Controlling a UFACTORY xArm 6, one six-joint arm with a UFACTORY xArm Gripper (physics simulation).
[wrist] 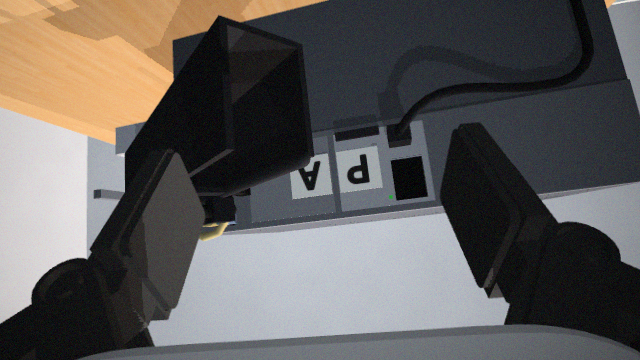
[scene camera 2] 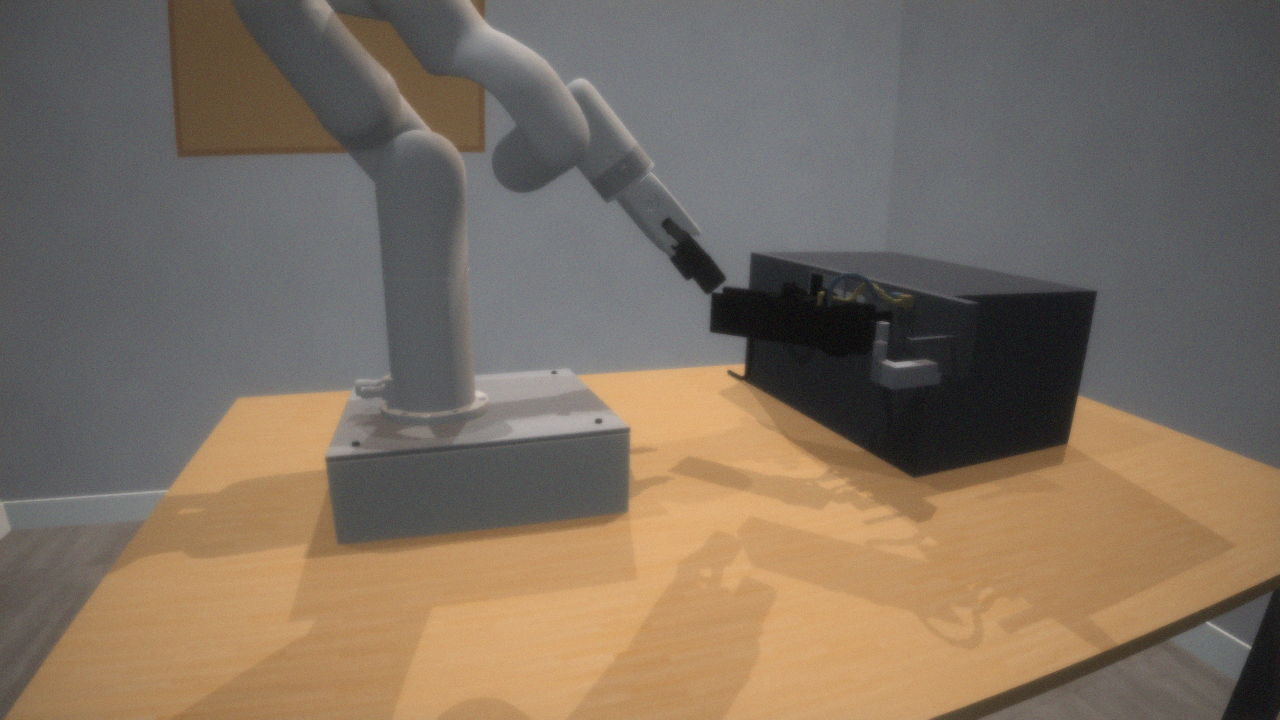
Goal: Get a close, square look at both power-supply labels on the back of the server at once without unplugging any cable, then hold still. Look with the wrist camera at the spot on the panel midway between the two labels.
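Places are measured from the arm's base along level axes (x right, y ahead, z up), in centimetres.
Pixels of known places: gripper, between the fingertips: [wrist: 317, 172] [scene camera 2: 705, 280]; arm's base, origin of its link: [scene camera 2: 435, 409].
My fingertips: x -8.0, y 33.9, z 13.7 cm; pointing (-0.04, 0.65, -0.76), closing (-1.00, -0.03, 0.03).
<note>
Ahead of a thing's pixels: the offset from my fingertips to its top centre. "pt": to the spot under its first point. Level surfaces: height alone.
The dark server @[dx -8.5, dy +32.1, dz +0.7 cm] [scene camera 2: 1002, 385] [wrist: 350, 65] stands on the table. In the wrist view its back panel shows two white labels side by side, both upside down and slightly tilted: the "P" label @[pt dx -3.8, dy +20.1, dz -3.6 cm] [wrist: 359, 169] right of centre, fully visible, and the "A" label @[pt dx +0.8, dy +21.0, dz -3.6 cm] [wrist: 311, 176] to its left, its upper-left corner hidden by a black open-ended box @[dx +8.5, dy +9.6, dz +0.7 cm] [wrist: 272, 105] [scene camera 2: 769, 317]. A black cable @[pt dx -16.4, dy +16.0, dz -8.7 cm] [wrist: 500, 87] runs to a plug @[dx -7.6, dy +18.4, dz -5.3 cm] [wrist: 399, 136] above and right of the "P" label. My gripper [scene camera 2: 713, 284] [wrist: 317, 172] is open and empty, near the box's outer end in the scene view; its fingers flank the labels in the wrist view.
Yellow cabling @[pt dx +9.4, dy +17.4, dz +0.8 cm] [wrist: 215, 231] [scene camera 2: 872, 291] shows beside the black box. A light grey bracket @[pt dx +17.9, dy +19.8, dz -7.7 cm] [scene camera 2: 908, 371] juts out near the server's closer corner. The robot's grey base block [scene camera 2: 483, 483] sits on the wooden table @[dz -22.5 cm] [scene camera 2: 537, 644], left of the server.
</note>
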